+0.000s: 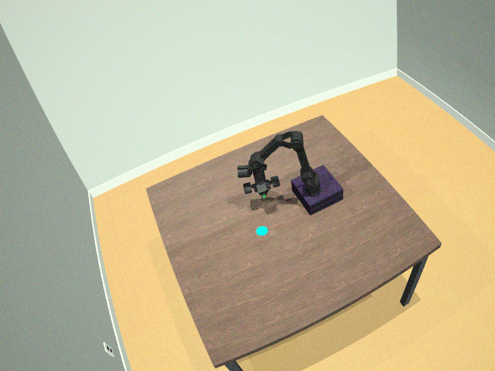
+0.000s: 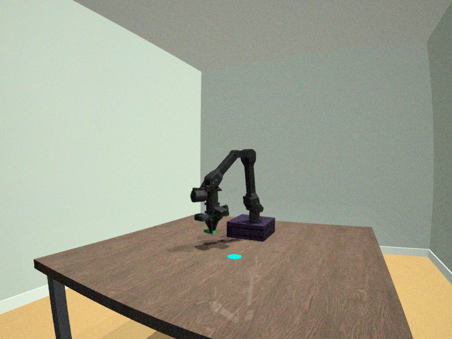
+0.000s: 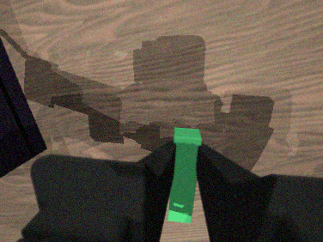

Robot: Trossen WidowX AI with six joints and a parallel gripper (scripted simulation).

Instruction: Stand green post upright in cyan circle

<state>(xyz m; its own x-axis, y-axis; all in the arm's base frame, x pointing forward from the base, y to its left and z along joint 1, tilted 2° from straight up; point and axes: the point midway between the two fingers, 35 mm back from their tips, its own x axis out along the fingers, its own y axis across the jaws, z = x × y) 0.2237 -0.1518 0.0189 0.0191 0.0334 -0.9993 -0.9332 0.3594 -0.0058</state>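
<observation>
The cyan circle lies 150 mm to the left of my gripper tip, 110 mm ahead of it and 70 mm below it. The rest, counted from my gripper tip: green post (20 mm to the right, 10 mm behind).
</observation>
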